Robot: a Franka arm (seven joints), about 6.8 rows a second.
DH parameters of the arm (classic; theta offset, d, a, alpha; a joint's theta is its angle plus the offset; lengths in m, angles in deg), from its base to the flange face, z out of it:
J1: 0 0.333 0 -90
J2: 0 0 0 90
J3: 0 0.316 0.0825 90
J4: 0 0 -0.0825 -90
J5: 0 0.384 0 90
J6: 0 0 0.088 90
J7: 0 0.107 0 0
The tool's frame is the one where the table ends.
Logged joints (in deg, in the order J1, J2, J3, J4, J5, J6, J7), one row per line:
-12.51, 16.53, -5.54, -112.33, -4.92, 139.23, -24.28
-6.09, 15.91, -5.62, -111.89, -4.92, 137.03, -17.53
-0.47, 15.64, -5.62, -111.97, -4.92, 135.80, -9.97
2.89, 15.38, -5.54, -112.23, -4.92, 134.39, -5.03
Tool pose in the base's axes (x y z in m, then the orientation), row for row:
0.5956, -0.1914, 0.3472, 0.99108, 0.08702, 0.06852, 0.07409
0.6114, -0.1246, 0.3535, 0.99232, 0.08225, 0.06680, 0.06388
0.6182, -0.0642, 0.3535, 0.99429, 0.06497, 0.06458, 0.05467
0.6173, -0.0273, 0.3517, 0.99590, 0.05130, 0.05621, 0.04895
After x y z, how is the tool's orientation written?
As a quaternion, x y z w.
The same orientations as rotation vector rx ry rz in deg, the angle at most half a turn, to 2 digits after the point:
170.44, 14.97, 11.78
171.70, 14.23, 11.56
173.00, 11.30, 11.24
173.88, 8.96, 9.81

